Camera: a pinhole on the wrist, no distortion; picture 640 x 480 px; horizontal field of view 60.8 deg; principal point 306.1 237.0 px. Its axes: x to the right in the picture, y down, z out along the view. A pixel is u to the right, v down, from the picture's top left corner.
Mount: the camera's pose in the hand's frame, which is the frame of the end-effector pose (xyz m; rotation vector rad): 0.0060 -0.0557 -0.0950 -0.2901 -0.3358 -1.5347
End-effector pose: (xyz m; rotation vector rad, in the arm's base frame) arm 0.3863 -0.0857 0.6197 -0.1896 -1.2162 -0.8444
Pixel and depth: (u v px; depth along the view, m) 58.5 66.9 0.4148
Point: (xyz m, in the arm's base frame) 0.3990 0.2856 0.6599
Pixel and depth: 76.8 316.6 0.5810
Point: 0.3956 0.3463 0.9299
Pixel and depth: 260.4 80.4 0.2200
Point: 0.3368 0.0303 0.6139
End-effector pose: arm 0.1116 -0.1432 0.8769 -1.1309 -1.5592 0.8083
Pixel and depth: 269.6 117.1 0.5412
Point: -0.2025 -0.1877 0.5608
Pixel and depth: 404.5 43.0 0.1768
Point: 0.0349 -0.2045 0.8505
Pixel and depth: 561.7 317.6 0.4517
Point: -0.3011 -0.0959 0.8538
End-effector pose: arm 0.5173 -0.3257 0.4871 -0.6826 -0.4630 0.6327
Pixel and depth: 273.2 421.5 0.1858
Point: 0.5093 -0.2349 0.5298
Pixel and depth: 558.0 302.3 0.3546
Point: 0.3987 -0.2128 0.7461
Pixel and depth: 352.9 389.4 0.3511
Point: 0.4226 -0.1252 0.6333
